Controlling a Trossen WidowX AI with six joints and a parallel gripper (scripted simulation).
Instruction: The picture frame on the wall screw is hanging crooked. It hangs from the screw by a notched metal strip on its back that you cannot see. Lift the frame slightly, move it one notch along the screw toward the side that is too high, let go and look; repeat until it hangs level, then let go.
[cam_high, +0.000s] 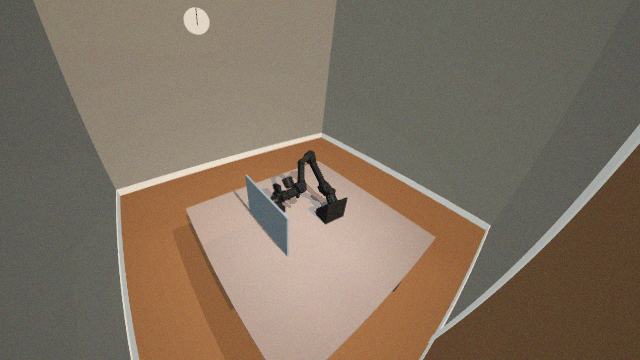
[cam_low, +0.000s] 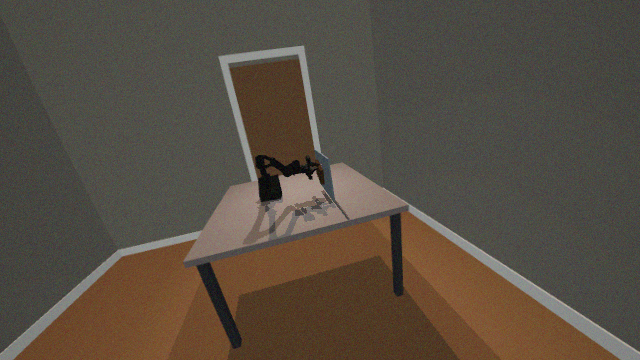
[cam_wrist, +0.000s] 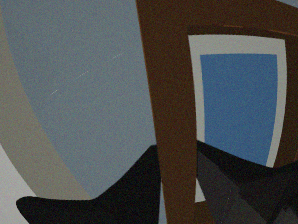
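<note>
The picture frame lies 10 mm to the left of my gripper tip and 50 mm below it. From my gripper tip the other things lie so: wall panel (10 mm ahead, 10 mm to the left, 60 mm below).
</note>
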